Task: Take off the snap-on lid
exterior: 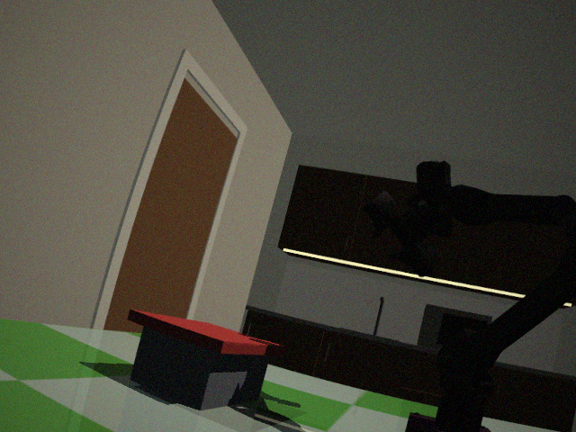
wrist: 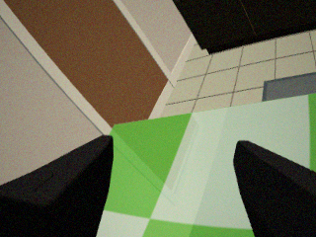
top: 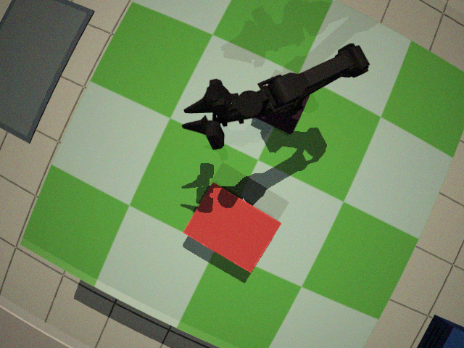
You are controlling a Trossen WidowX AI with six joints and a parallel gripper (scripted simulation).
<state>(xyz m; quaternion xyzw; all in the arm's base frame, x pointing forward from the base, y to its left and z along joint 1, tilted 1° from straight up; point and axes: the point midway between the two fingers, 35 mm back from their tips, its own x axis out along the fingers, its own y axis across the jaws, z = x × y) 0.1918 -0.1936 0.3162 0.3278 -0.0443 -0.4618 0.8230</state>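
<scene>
Right now my gripper tip is 250 mm above the flat red lid, 240 mm to the right of it and 210 mm short of it. Round my gripper tip: grey storage box 310 mm below, 240 mm to the left, 210 mm ahead.
</scene>
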